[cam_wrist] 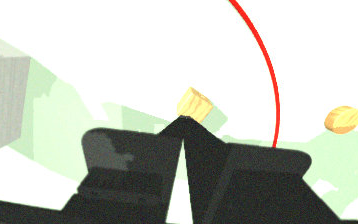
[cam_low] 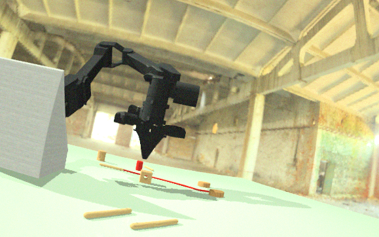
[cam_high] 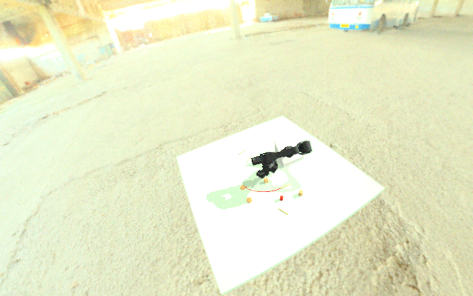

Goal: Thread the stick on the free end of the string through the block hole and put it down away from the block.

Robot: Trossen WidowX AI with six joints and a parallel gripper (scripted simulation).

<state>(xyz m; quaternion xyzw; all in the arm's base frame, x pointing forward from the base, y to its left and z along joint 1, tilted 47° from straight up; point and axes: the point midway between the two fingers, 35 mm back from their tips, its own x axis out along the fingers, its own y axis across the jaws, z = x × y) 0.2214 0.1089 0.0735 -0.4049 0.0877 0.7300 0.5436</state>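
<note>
Right now the wooden block is 10 mm ahead of my gripper tip and 40 mm below it. The rest, counted from my gripper tip: thin wooden stick (80 mm behind, 110 mm to the left, 60 mm below); red cylinder (20 mm behind, 200 mm to the left, 40 mm below); round wooden button (200 mm ahead, 10 mm to the right, 50 mm below).
</note>
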